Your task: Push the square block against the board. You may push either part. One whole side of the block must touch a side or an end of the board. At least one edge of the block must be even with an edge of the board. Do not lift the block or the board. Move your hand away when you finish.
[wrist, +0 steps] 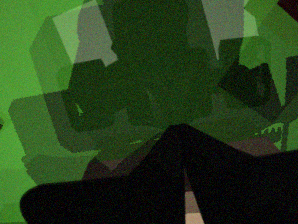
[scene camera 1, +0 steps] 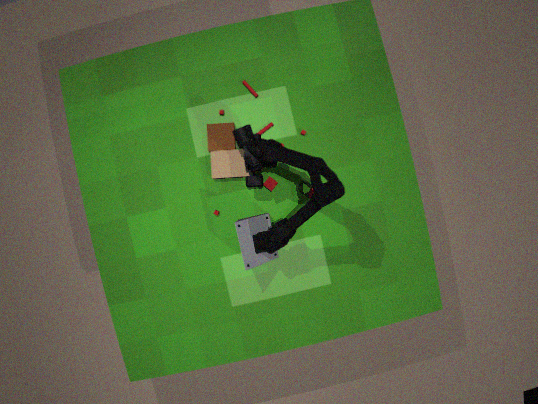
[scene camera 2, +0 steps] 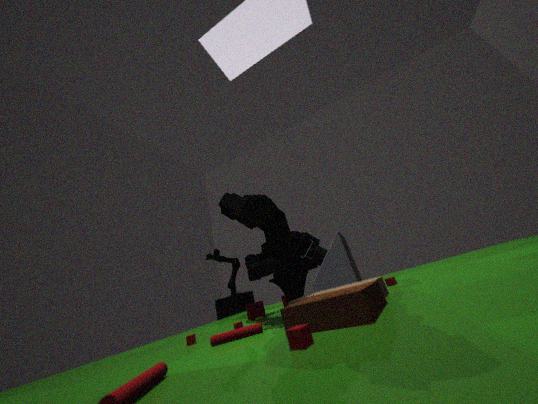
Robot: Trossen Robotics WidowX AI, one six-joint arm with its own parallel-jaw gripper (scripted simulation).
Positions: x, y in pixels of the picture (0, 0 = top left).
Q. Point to a tan board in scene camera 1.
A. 224, 163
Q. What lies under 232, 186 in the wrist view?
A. The gripper.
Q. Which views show the brown square block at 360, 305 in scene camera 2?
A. Scene camera 1 and scene camera 2 only.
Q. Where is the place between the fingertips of the gripper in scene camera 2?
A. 298, 311
